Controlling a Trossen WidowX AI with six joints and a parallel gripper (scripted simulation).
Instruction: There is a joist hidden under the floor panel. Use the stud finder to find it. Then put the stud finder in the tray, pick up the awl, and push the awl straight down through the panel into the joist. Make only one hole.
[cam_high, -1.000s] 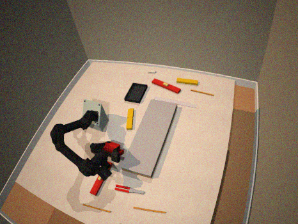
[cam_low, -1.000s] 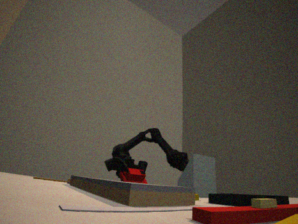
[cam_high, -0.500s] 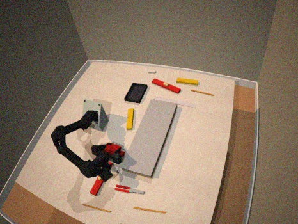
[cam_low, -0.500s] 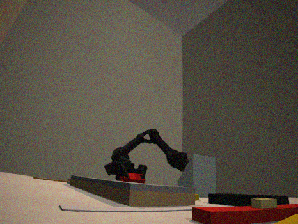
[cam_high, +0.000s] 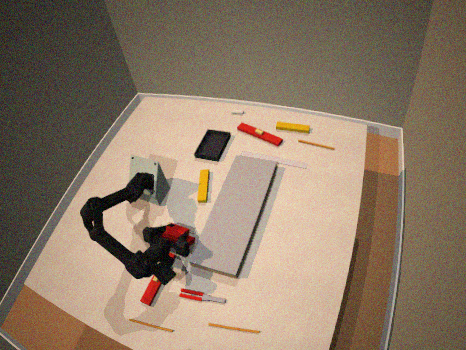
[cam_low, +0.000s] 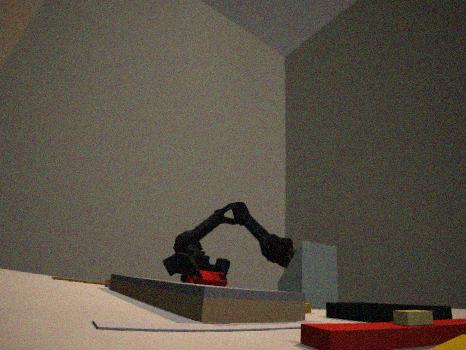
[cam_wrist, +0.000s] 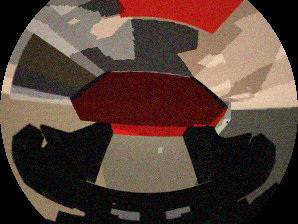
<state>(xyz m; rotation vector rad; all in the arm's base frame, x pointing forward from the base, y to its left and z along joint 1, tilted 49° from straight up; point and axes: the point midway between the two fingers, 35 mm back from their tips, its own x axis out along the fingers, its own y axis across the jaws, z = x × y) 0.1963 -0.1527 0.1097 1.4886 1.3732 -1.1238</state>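
My gripper tip is now 20 mm past the stud finder and 10 mm above it. The rest, counted from my gripper tip: black tray 480 mm to the left, 50 mm below, 50 mm behind; awl 60 mm below, 40 mm to the left.
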